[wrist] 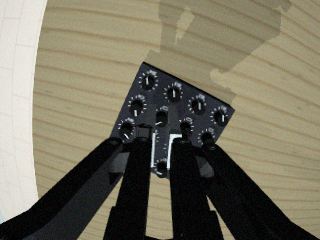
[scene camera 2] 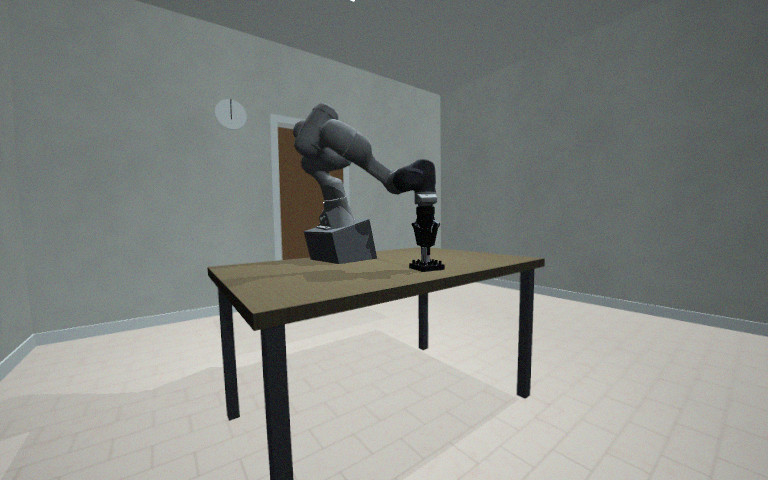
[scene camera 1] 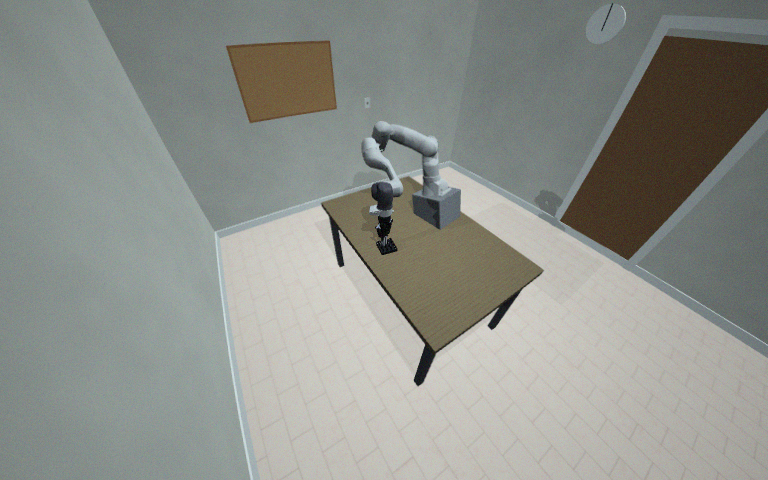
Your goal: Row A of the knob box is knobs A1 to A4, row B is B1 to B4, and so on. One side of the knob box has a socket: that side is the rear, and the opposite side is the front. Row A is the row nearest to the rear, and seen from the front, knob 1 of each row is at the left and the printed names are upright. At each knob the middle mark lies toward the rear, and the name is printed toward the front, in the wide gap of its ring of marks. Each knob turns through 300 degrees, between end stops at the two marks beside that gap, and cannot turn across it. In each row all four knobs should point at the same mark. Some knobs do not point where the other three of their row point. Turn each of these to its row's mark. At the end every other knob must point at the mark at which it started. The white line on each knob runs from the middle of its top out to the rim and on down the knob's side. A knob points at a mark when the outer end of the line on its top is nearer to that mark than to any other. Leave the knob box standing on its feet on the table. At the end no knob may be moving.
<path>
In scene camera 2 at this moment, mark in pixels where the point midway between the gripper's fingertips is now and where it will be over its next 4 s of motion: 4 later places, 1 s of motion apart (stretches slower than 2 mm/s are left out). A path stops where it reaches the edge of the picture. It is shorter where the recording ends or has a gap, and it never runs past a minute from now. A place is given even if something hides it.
The gripper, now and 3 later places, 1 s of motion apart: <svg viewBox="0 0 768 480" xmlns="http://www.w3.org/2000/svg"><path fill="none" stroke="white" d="M425 262L426 254L426 235L426 224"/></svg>
</path>
